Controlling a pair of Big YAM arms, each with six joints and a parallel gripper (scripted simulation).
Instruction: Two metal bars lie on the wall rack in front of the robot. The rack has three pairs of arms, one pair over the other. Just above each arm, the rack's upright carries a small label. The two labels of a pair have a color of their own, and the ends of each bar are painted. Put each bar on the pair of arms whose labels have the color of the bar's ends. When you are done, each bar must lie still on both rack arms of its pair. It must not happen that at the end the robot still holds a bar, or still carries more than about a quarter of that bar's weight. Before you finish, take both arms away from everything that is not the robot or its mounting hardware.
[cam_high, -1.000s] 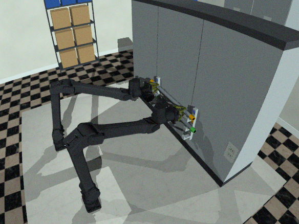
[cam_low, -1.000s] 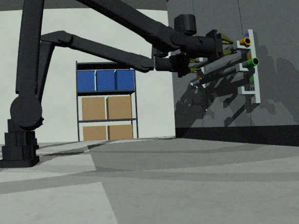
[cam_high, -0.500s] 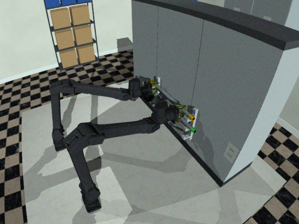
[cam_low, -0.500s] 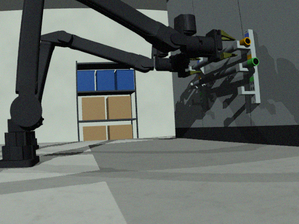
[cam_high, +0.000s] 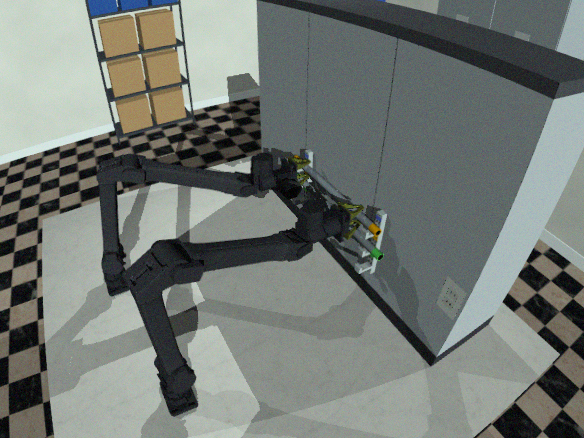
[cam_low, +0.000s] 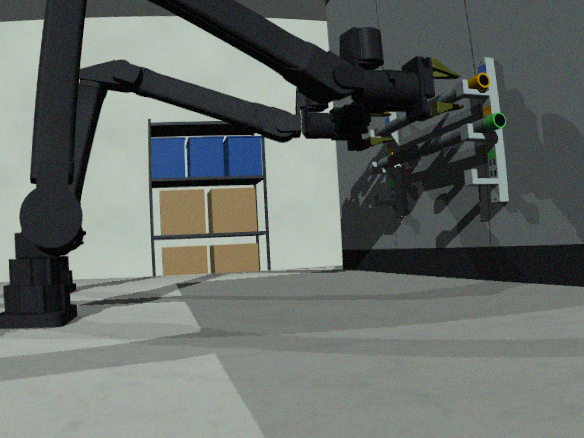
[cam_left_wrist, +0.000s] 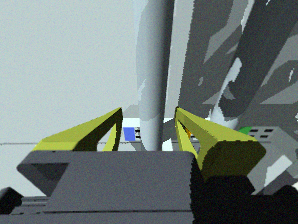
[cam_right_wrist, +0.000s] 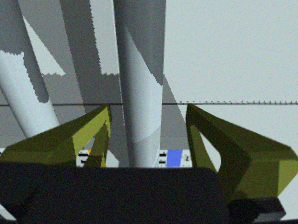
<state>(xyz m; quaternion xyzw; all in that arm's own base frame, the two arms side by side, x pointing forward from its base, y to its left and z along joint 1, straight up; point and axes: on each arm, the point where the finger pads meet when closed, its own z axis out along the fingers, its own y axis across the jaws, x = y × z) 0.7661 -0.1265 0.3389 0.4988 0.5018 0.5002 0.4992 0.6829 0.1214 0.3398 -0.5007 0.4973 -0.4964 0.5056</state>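
My right hand is 14 cm to the right of the green-ended bar, 8 cm above it and 2 cm short of it. Round my right hand: grey cabinet wall (21 cm ahead, 16 cm to the left, 11 cm above); then orange-ended bar (15 cm to the left, 2 cm ahead); then wall outlet (37 cm to the right, 4 cm below, 2 cm behind).
The green-ended bar is 16 cm to the right of my left hand, 8 cm below it and 2 cm behind it. Round my left hand: grey cabinet wall 17 cm ahead, 14 cm to the right, 11 cm above; then orange-ended bar 15 cm to the right, 2 cm behind; then wall outlet 67 cm to the right, 6 cm behind, 4 cm below.
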